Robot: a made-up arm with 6 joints. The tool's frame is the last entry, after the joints. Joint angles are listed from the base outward.
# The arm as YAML. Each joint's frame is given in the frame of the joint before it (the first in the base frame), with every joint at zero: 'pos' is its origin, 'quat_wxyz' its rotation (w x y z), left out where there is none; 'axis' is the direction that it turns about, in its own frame. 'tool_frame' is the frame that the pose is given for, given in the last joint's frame.
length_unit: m
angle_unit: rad
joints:
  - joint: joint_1
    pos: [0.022, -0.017, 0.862]
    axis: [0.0, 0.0, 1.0]
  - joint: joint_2
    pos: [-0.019, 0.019, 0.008]
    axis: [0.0, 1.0, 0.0]
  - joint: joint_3
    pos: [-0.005, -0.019, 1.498]
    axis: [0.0, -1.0, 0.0]
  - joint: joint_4
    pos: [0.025, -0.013, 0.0]
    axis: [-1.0, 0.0, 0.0]
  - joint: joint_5
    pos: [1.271, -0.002, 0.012]
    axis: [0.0, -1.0, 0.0]
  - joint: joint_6
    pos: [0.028, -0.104, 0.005]
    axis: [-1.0, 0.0, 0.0]
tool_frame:
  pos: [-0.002, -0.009, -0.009]
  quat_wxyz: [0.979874, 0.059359, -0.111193, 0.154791]
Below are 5 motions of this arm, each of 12 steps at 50 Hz.
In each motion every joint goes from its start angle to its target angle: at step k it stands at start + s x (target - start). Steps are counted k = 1, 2, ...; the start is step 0. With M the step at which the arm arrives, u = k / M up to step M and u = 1 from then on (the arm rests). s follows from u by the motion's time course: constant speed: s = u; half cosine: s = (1 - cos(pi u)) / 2; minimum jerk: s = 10 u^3 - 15 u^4 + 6 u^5.
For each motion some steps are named. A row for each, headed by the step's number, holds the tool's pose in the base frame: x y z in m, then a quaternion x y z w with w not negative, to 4 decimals.
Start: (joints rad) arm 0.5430 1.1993 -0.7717 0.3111 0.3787 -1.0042
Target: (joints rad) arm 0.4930 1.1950 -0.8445 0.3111 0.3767 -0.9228
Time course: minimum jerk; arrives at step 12
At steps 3, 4, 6, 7, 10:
3: 0.8433 0.3485 0.1863 0.2315 0.6355 0.0141 0.7365
4: 0.8374 0.3393 0.1905 0.2294 0.6380 0.0136 0.7349
6: 0.8209 0.3148 0.2022 0.2238 0.6449 0.0126 0.7306
7: 0.8120 0.3021 0.2086 0.2209 0.6486 0.0122 0.7282
10: 0.7938 0.2769 0.2219 0.2153 0.6562 0.0113 0.7232

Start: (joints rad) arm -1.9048 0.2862 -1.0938 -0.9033 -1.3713 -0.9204
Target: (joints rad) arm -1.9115 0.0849 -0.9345 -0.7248 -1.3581 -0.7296
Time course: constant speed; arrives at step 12
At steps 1, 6, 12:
1: -0.2287 -0.5333 1.0332 -0.8723 0.0415 0.3594 0.3290
6: -0.2603 -0.5968 1.1060 -0.8928 0.0444 0.3914 0.2183
12: -0.2938 -0.6595 1.2179 -0.8980 0.0442 0.4295 0.0847

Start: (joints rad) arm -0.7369 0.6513 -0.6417 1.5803 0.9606 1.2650
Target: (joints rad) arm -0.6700 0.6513 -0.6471 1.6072 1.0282 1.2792
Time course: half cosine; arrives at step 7
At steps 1, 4, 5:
1: 1.0465 -0.9030 0.8443 -0.6264 0.0401 0.5718 0.5283
4: 1.0768 -0.8594 0.8438 -0.6281 0.0070 0.5823 0.5161
5: 1.0871 -0.8435 0.8436 -0.6283 -0.0049 0.5860 0.5117

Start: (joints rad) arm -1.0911 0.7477 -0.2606 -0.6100 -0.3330 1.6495
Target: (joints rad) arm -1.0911 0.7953 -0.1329 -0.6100 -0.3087 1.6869
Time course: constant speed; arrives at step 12
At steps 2, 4, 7, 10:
2: 0.6955 -1.5643 0.8243 0.0672 0.4943 0.0378 0.8659
4: 0.7065 -1.5856 0.8254 0.0583 0.4926 0.0356 0.8676
7: 0.7228 -1.6172 0.8273 0.0451 0.4902 0.0322 0.8699
10: 0.7390 -1.6483 0.8296 0.0319 0.4877 0.0288 0.8720

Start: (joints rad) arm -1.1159 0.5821 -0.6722 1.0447 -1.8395 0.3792
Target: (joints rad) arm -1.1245 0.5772 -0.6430 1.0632 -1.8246 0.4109
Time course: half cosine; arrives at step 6
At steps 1, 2, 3, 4, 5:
1: 0.5153 -1.2167 0.9300 0.2194 0.9740 -0.0190 0.0527
2: 0.5165 -1.2233 0.9338 0.2185 0.9741 -0.0187 0.0553
3: 0.5182 -1.2323 0.9391 0.2173 0.9742 -0.0182 0.0587
4: 0.5198 -1.2412 0.9444 0.2161 0.9742 -0.0178 0.0621
5: 0.5209 -1.2478 0.9484 0.2151 0.9743 -0.0175 0.0646

